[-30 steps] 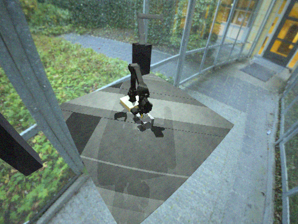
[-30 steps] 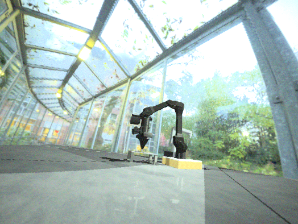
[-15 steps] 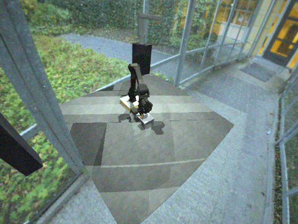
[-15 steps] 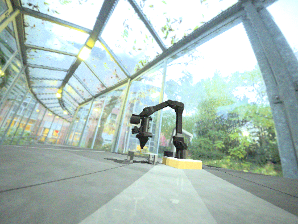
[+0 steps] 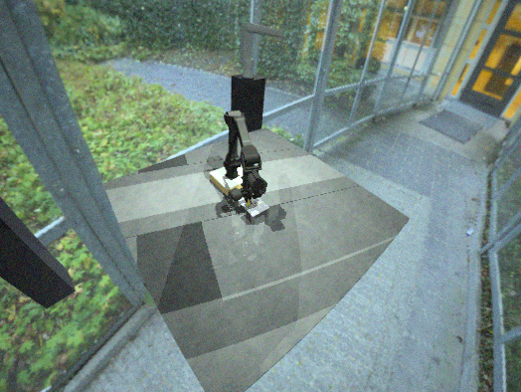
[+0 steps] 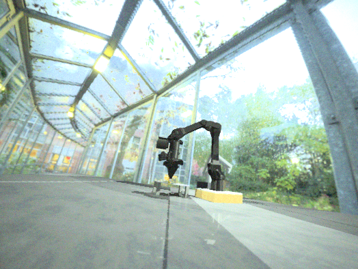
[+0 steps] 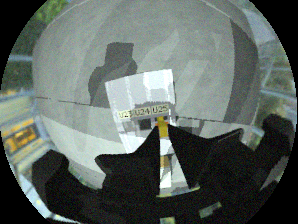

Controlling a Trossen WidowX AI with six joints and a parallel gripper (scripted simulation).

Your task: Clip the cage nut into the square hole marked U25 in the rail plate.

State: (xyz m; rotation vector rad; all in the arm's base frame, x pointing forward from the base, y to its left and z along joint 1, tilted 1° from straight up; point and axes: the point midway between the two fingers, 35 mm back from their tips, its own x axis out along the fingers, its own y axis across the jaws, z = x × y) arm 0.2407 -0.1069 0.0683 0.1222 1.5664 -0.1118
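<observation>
Right now my gripper tip is 10 mm above the yellow cage nut. From my gripper tip the other things lie so: label strip 20 mm ahead, 20 mm to the left, 20 mm below.
</observation>
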